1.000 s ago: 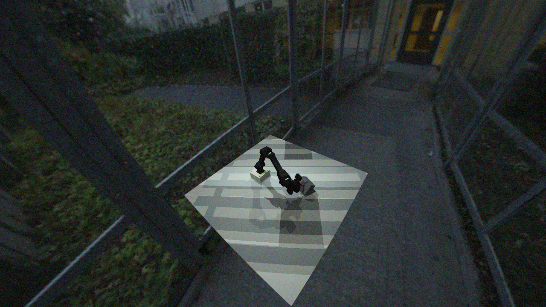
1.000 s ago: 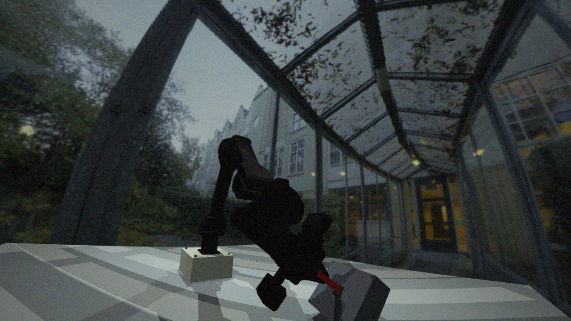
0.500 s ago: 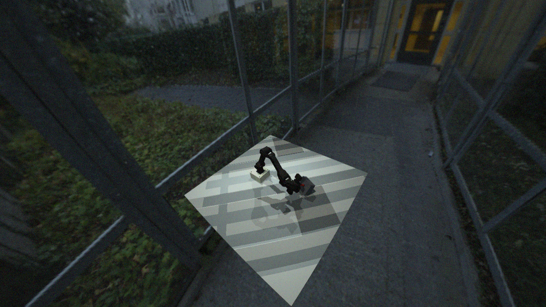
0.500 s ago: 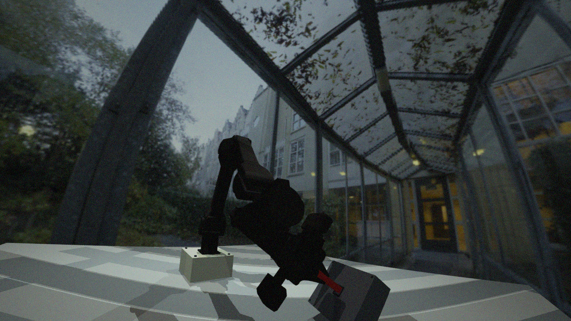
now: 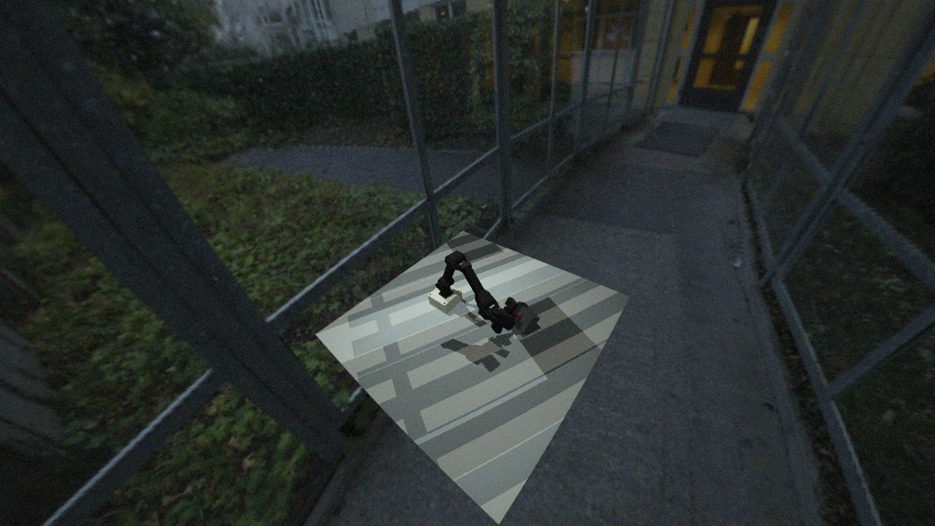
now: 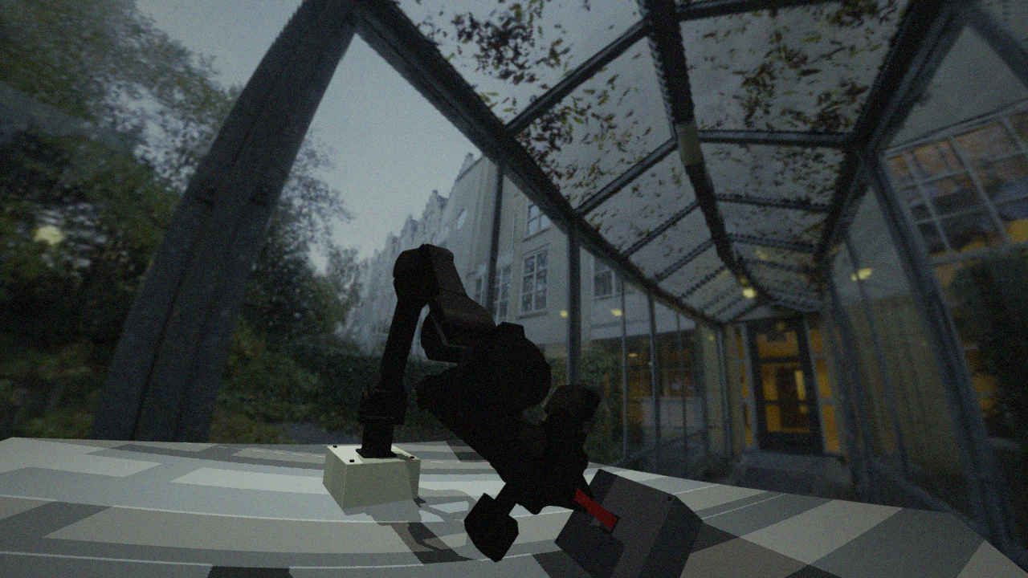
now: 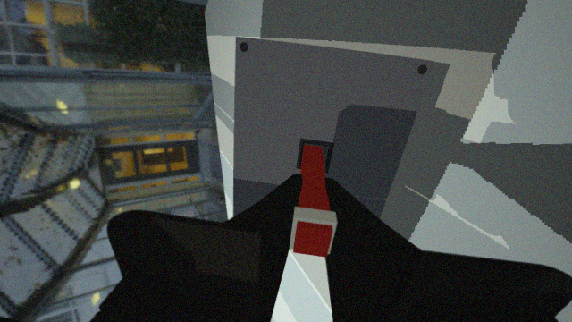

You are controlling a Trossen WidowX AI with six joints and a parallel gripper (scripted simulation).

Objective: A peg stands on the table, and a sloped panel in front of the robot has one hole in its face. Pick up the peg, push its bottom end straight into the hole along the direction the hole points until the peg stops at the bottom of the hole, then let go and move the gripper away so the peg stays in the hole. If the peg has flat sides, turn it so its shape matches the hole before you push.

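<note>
Now: the grey sloped panel 20 mm ahead of my gripper tip, 50 mm to the left of it and 40 mm below it. Also, from my gripper tip: red square peg: 10 mm to the right, 10 mm above.
</note>
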